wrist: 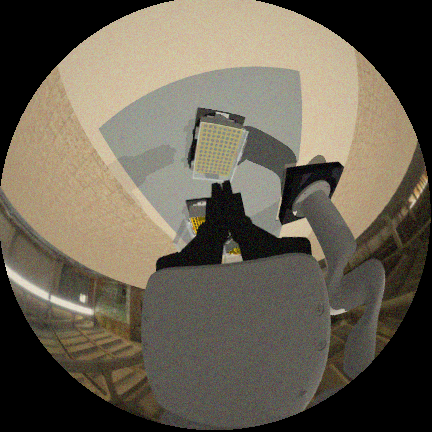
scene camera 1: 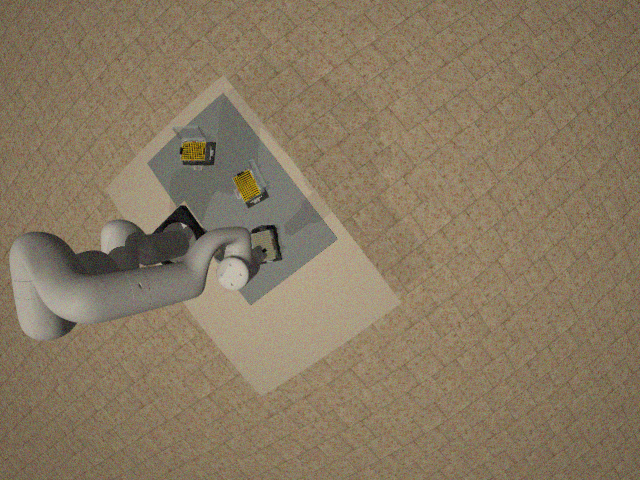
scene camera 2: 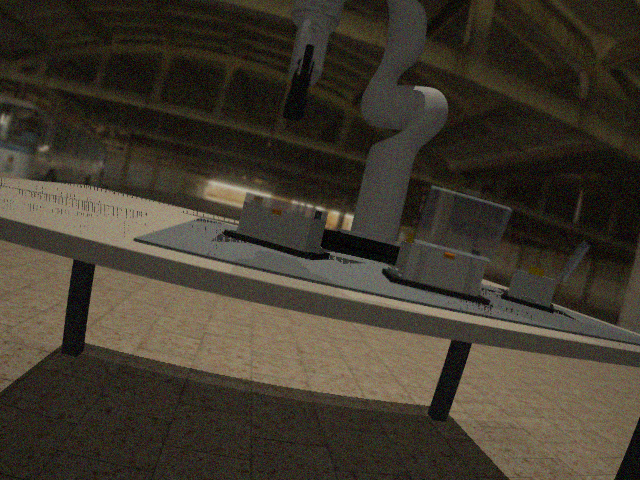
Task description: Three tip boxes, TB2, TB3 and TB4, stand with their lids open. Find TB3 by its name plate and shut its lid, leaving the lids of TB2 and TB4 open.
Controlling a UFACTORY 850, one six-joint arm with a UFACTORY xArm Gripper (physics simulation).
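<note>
The box nearest the arm's wrist (scene camera 1: 265,242) (scene camera 2: 279,223) (wrist: 219,150) has its clear lid down flat over its pale yellow tip grid. The middle box (scene camera 1: 248,186) (scene camera 2: 444,268) (wrist: 198,224) has its clear lid (scene camera 1: 256,173) (scene camera 2: 465,217) standing open. The far box (scene camera 1: 193,151) (scene camera 2: 532,286) also has its lid (scene camera 1: 190,133) (scene camera 2: 574,260) open and leaning back. The white name plates are too small to read, so I cannot tell which is TB3. My gripper (scene camera 2: 292,118) (wrist: 223,192) is shut and empty, high above the lidded box and apart from it; the arm hides it in scene camera 1.
The boxes stand on a grey mat (scene camera 1: 223,111) (scene camera 2: 170,240) (wrist: 260,82) on a pale table (scene camera 1: 310,315) (scene camera 2: 31,206) (wrist: 210,37). The arm's black base plate (scene camera 1: 184,212) (wrist: 292,175) is beside the mat. The arm spans the left of scene camera 1.
</note>
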